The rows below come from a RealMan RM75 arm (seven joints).
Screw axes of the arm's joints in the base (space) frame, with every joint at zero. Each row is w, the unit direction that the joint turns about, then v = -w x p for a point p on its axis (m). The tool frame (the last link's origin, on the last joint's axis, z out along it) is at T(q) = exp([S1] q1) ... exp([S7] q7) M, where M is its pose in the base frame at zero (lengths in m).
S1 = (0, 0, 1, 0, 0, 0)
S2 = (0, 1, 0, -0.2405, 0, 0)
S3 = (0, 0, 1, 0, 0, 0)
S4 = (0, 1, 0, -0.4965, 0, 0)
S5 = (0, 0, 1, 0, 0, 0)
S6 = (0, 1, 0, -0.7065, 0, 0)
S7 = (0, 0, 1, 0, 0, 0)
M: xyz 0 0 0.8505 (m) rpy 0 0 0 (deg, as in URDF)
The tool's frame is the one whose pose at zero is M.
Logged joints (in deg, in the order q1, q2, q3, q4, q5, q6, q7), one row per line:
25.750, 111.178, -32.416, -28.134, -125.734, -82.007, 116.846
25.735, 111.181, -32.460, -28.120, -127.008, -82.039, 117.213
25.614, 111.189, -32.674, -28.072, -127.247, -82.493, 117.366
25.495, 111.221, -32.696, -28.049, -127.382, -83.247, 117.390
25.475, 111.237, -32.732, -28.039, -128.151, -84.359, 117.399
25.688, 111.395, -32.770, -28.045, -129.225, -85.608, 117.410
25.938, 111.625, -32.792, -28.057, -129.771, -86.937, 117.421
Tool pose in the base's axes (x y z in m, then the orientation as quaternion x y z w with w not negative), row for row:
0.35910, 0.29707, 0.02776, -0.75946, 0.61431, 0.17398, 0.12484
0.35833, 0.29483, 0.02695, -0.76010, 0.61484, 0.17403, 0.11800
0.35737, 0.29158, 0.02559, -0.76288, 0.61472, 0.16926, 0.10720
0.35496, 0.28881, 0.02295, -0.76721, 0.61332, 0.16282, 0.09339
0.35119, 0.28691, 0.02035, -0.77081, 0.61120, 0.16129, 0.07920
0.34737, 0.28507, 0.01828, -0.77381, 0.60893, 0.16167, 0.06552
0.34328, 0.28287, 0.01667, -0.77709, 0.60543, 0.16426, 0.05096
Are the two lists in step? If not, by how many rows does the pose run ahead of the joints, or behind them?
The pose runs 2 rows ahead of the joints: the pose in row i belongs to the joints in row i + 2.
